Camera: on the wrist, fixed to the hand. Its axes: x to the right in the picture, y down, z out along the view.
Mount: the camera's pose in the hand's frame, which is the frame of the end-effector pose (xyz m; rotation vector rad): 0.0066 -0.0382 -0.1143 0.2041 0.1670 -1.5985
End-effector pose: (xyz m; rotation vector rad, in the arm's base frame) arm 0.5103 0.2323 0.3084 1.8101 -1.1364 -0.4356
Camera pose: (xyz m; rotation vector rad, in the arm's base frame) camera 0.6120 0.2913 0.3356 2.5525 0.6452 -1.0151
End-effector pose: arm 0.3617 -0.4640 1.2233 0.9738 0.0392 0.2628
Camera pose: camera 0.3587 -0.3900 1.1280 0.8605 0.9616 -1.1490
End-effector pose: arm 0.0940 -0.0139 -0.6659 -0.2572 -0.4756 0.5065
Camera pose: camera 0.1711 -0.0564 -0.7484 0.3078 -0.3327 -1.0195
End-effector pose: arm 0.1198 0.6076 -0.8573 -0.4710 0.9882 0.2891
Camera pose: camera 0.0567 0.5171 -0.9063 -0.9520 0.5393 -1.2829
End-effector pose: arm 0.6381 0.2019 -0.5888 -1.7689 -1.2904 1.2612
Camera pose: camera 0.7310 0.2280 -0.5163 -0.2733 -1.6986 0.2420
